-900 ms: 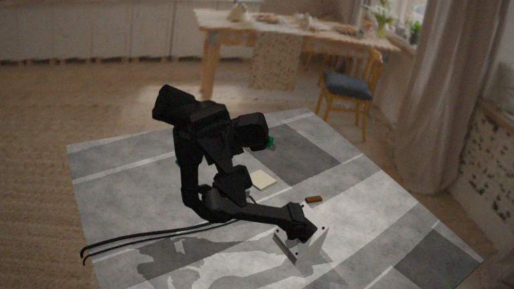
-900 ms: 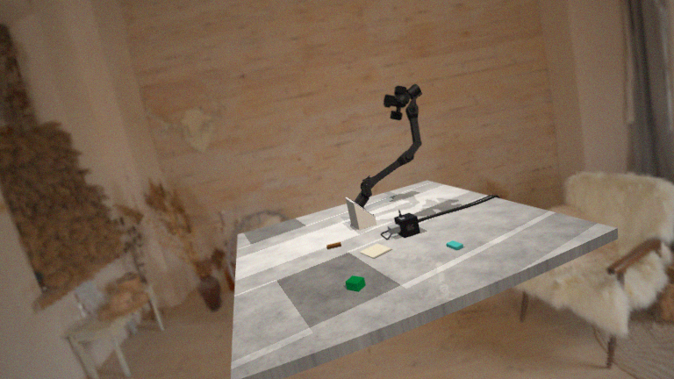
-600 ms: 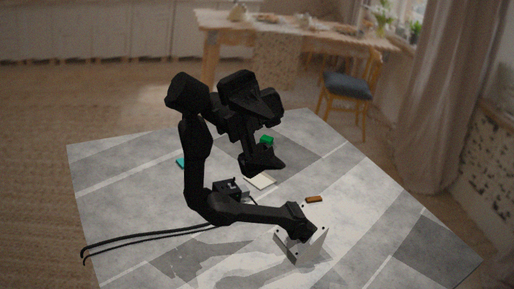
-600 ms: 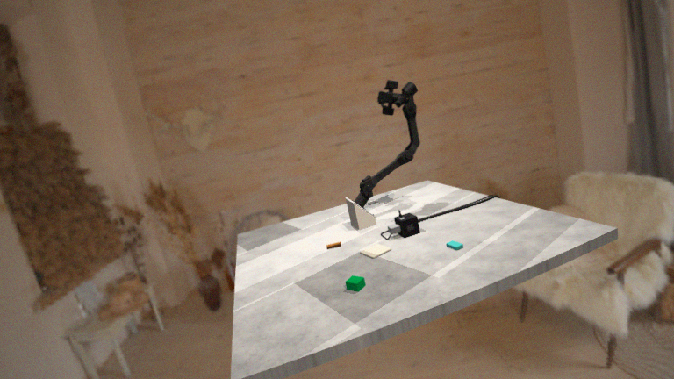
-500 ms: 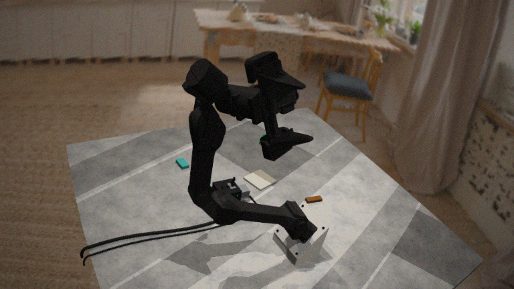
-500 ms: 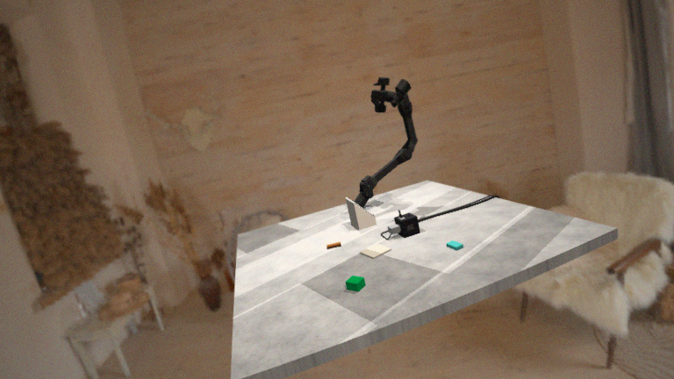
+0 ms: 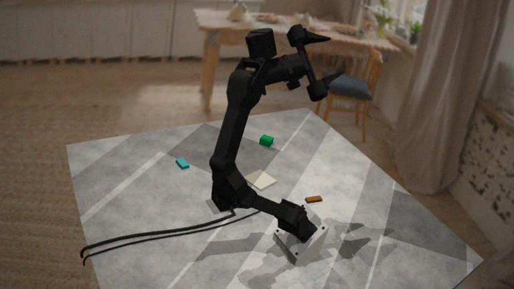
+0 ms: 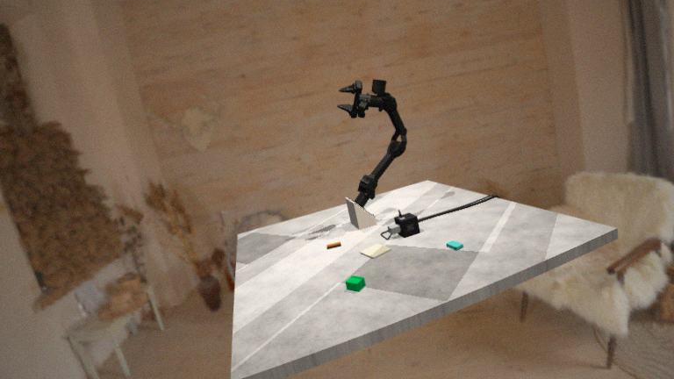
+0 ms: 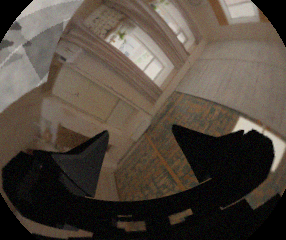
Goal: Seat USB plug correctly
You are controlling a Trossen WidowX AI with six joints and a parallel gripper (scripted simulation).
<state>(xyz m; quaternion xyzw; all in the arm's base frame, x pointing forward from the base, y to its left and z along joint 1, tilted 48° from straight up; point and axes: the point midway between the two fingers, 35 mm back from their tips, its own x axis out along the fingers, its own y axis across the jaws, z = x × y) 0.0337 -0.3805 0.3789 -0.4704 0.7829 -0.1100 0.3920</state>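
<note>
The dark USB plug lies 25 cm ahead of my gripper tip, 8 cm to the left of it and 55 cm below it. Also, from my gripper tip: brown block (12 cm ahead, 21 cm to the right, 64 cm below); then teal block (52 cm ahead, 15 cm to the left, 64 cm below); then white card (32 cm ahead, 9 cm to the right, 64 cm below).
</note>
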